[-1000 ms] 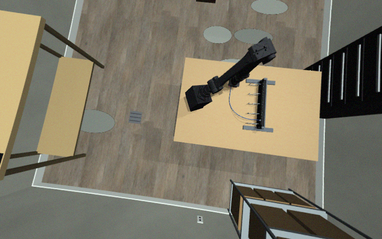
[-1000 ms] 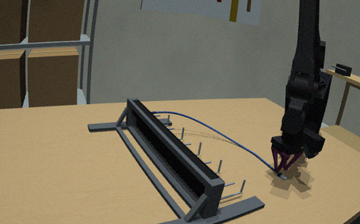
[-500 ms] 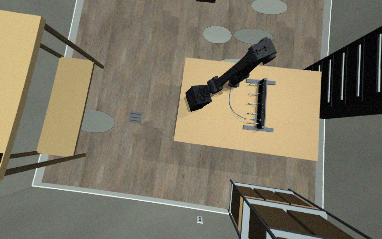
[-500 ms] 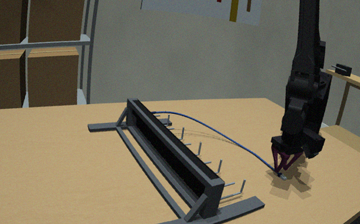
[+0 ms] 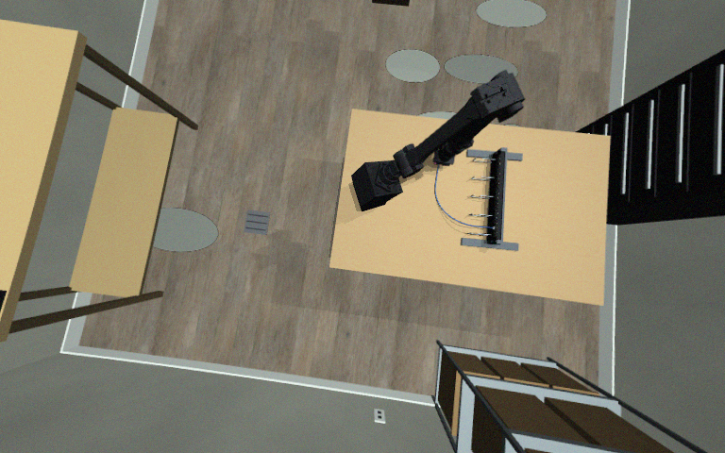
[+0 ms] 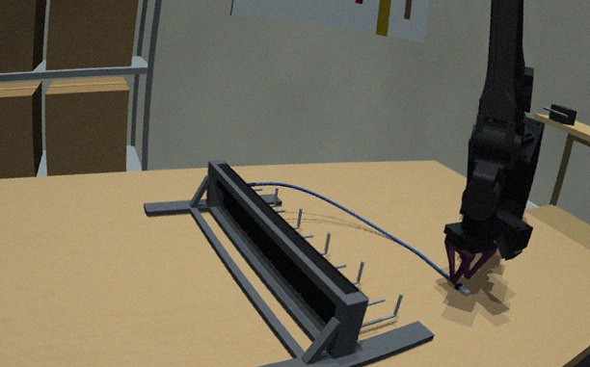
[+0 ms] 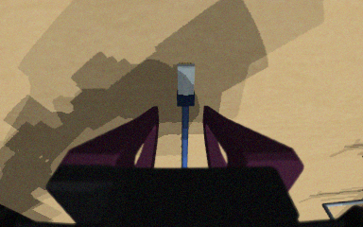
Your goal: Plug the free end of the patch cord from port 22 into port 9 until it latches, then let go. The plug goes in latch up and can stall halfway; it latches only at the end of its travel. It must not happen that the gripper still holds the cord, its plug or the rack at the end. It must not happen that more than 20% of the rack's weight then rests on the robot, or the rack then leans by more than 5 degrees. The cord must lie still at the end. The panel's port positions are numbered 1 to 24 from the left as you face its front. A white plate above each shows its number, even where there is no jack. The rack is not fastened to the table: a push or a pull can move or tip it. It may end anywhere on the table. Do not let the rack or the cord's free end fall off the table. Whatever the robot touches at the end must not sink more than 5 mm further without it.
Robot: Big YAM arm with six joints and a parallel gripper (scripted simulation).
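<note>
Now: the grey plug 20 mm to the left of my hand and 20 mm below it.
</note>
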